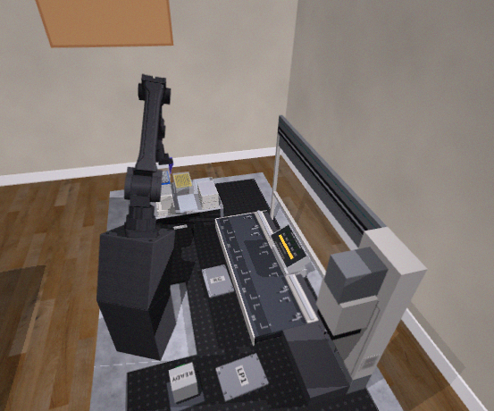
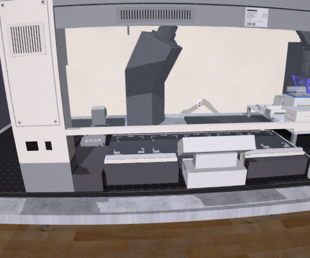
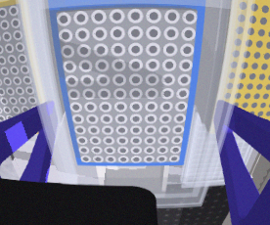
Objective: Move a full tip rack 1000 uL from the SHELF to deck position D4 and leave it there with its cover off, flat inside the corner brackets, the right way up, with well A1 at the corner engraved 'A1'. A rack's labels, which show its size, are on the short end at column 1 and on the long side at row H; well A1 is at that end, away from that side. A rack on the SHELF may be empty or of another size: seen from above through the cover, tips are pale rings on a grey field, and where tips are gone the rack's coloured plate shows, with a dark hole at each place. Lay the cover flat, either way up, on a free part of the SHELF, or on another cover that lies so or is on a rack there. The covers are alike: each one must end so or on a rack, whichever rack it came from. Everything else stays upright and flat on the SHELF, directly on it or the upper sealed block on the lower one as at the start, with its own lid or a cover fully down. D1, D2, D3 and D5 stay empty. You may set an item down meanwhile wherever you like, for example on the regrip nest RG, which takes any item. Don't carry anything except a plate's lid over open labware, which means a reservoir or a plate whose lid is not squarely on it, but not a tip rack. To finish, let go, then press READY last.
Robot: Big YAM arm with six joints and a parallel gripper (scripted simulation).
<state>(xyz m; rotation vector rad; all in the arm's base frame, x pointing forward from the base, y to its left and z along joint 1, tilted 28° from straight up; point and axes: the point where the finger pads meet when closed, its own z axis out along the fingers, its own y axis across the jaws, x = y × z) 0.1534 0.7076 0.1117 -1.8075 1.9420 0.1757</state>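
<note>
My hand is 5 cm above the tip rack and 1 cm to the left of it. Round my hand: stacked block (21 cm ahead, 14 cm to the right, 6 cm below); shelf (12 cm below, 7 cm to the right, 5 cm ahead); white tray (14 cm to the right, 11 cm below, 1 cm behind).
</note>
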